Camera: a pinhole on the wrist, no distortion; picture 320 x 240 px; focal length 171.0 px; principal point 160.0 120.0 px. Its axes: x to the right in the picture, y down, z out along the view. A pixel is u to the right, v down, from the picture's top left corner.
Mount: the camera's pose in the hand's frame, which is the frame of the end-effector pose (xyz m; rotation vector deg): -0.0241 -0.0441 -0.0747 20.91 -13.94 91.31
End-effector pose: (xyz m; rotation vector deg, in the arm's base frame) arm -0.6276 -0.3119 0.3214 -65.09 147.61 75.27
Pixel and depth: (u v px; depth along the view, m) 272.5 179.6 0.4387
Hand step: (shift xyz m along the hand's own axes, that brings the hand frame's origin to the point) -0.1482 0.0502 0.4496
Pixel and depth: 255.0 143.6 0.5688
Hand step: -0.0640 0.0313 0.5751
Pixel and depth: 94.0 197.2 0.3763
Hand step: -0.1576 -0.3291 0.2295
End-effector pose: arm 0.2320 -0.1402 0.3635 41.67 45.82 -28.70
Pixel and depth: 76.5 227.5 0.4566
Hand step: -0.2653 -0.4379 0.2821
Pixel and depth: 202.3 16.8 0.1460
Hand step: 0.0748 -0.0601 0.0679
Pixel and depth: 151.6 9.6 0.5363
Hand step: 0.3664 -0.2486 0.3878
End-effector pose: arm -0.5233 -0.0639 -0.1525 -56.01 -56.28 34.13
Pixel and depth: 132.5 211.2 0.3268
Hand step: -0.1688 -0.2251 0.2190
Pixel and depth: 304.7 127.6 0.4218
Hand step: -0.0179 0.1276 0.4508
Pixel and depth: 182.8 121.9 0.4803
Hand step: 0.0089 -0.1646 0.3935
